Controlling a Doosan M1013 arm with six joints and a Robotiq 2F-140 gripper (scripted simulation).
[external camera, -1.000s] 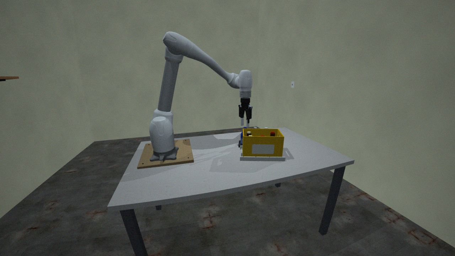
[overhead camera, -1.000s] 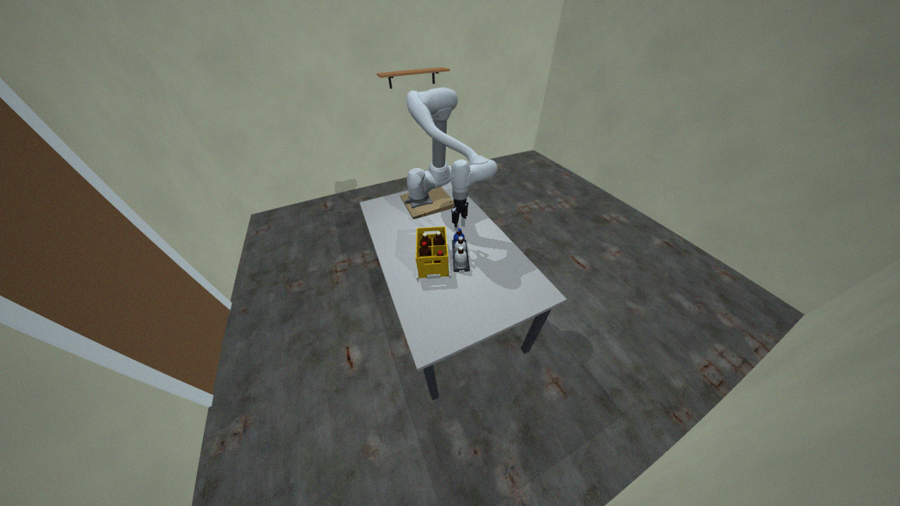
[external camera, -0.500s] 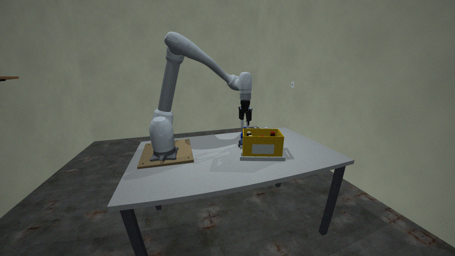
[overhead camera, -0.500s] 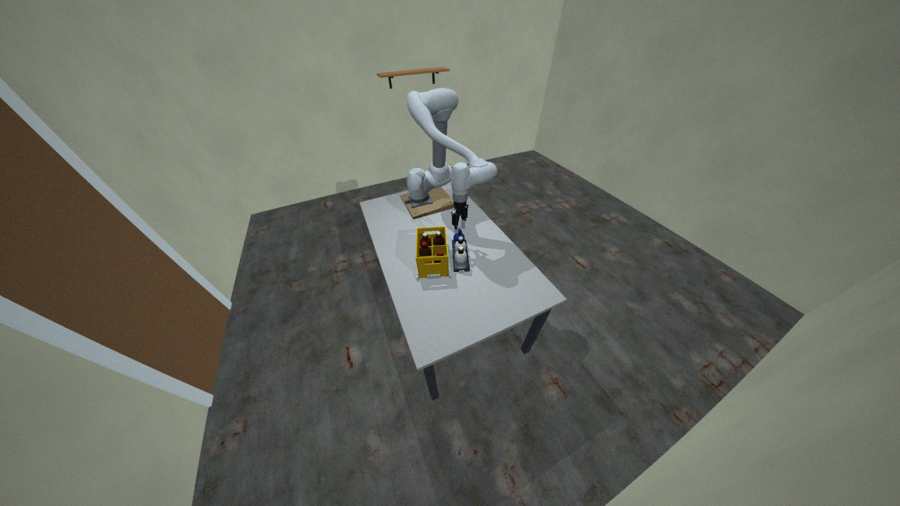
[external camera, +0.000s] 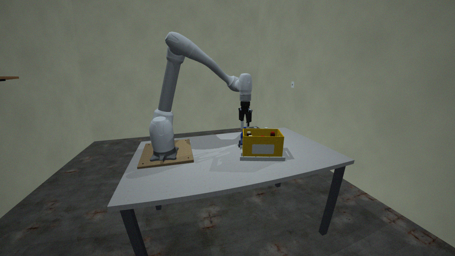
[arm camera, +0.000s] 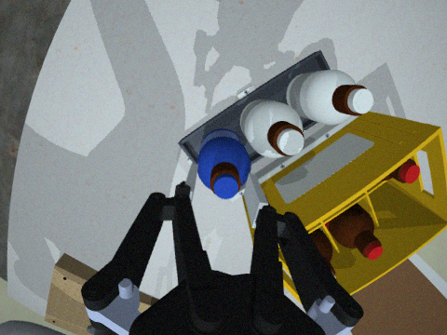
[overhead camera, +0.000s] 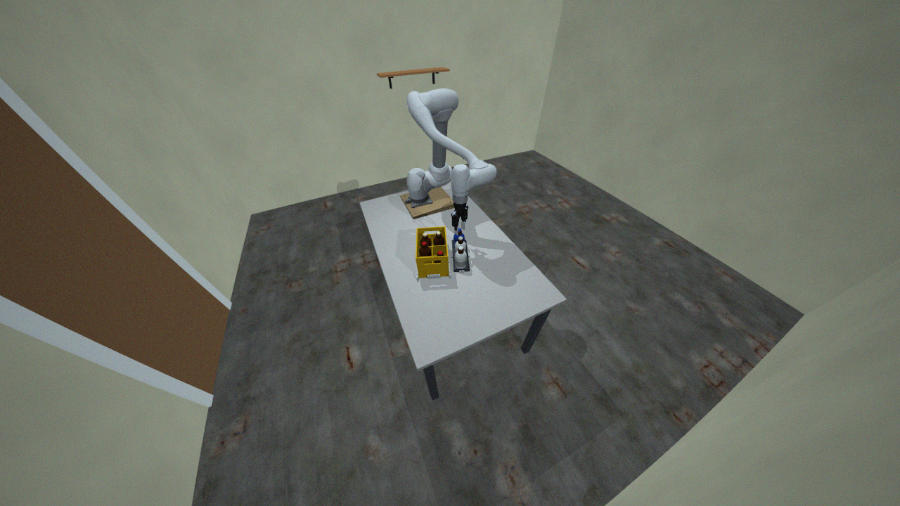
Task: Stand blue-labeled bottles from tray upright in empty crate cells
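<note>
Now: the blue-labeled bottle 9 cm below my hand. The rest, counted from my hand: yellow crate: 21 cm to the right, 9 cm below, 7 cm ahead.
</note>
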